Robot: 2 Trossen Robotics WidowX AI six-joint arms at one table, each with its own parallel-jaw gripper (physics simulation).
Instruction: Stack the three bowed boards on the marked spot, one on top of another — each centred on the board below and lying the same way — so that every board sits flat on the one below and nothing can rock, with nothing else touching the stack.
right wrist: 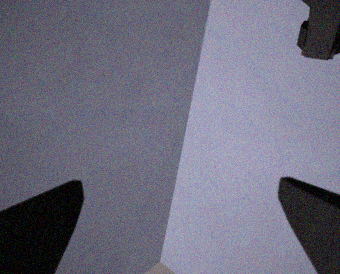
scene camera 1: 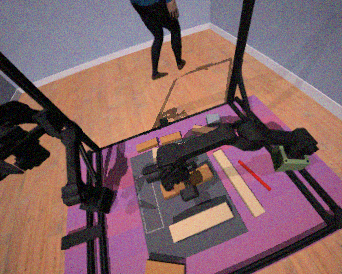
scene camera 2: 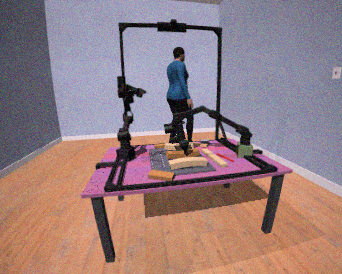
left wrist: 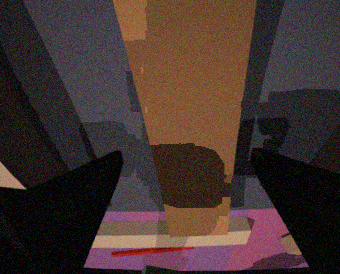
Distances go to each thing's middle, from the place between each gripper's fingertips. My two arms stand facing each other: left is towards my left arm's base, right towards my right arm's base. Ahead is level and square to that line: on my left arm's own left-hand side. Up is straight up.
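Long pale board [scene camera 1: 251, 202]: 40 mm below my left hand, 210 mm to the left of it, 30 mm ahead of it.
Long pale board: 470 mm below my right hand, 480 mm to the left of it.
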